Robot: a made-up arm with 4 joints.
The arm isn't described. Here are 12 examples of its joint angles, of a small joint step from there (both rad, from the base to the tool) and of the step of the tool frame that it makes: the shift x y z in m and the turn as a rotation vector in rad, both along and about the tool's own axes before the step.
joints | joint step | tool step
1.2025 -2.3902 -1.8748 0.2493 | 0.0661 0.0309 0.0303 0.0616 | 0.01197 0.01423 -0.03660 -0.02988 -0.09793 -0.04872
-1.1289 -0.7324 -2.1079 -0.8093 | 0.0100 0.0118 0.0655 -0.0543 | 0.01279 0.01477 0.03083 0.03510 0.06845 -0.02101
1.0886 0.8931 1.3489 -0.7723 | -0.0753 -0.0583 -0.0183 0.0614 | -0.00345 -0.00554 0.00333 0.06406 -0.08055 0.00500
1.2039 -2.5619 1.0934 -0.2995 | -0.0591 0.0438 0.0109 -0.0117 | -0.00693 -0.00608 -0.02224 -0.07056 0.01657 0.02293
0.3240 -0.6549 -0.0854 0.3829 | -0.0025 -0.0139 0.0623 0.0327 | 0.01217 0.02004 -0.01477 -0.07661 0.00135 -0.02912
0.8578 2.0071 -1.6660 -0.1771 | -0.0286 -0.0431 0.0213 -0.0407 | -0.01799 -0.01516 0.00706 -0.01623 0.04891 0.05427
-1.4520 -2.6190 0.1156 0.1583 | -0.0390 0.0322 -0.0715 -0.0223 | -0.02415 -0.03864 0.00828 0.05300 -0.00249 0.07696
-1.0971 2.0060 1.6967 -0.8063 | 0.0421 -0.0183 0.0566 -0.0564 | 0.02015 0.02731 0.04955 0.03677 0.10835 -0.04764
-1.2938 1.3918 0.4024 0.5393 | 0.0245 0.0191 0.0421 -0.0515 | -0.00155 -0.00432 0.01875 -0.02458 0.07738 0.04913
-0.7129 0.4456 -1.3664 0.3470 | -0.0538 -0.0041 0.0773 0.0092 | 0.01029 0.02387 -0.02081 -0.07153 -0.01400 -0.03716
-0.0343 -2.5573 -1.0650 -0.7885 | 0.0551 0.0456 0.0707 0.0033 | 0.02128 0.02110 0.01202 0.03324 -0.02271 -0.04860
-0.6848 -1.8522 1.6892 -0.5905 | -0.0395 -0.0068 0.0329 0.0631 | 0.03121 0.03181 -0.01098 -0.05210 -0.01255 -0.08823
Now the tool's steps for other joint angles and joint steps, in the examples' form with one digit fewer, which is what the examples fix.
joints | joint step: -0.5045 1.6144 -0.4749 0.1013 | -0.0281 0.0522 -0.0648 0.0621
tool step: -0.0088 -0.0266 0.0024 0.0794 -0.0806 0.0047
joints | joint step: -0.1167 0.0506 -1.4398 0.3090 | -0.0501 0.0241 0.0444 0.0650
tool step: 0.0260 0.0308 -0.0274 -0.0636 -0.0563 -0.0853
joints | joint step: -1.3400 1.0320 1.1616 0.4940 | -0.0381 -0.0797 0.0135 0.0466
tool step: 0.0298 0.0367 -0.0008 -0.0151 -0.0054 -0.1054
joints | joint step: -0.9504 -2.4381 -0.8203 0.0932 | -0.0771 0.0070 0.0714 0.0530
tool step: 0.0159 0.0111 0.0089 -0.0931 0.0702 -0.0151
